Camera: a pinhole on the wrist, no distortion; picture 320 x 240 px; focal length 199.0 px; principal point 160.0 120.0 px. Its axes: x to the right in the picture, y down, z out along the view. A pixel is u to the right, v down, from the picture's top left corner.
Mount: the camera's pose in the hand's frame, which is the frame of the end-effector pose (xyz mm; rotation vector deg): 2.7 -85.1 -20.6 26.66 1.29 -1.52
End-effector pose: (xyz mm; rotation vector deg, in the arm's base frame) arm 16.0 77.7 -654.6 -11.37 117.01 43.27
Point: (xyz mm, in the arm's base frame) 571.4 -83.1 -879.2
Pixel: 100 63
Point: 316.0 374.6 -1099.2
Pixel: 243 224
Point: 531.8 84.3 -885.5
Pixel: 117 125
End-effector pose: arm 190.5 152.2 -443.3 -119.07 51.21 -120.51
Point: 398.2 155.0 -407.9
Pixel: 163 213
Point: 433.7 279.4 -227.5
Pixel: 248 50
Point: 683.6 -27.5 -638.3
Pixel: outside the picture
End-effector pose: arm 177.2 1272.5 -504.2 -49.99 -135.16 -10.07
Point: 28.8 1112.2 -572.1
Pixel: 102 23
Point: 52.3 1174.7 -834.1
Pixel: 38 186
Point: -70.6 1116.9 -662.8
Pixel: 134 77
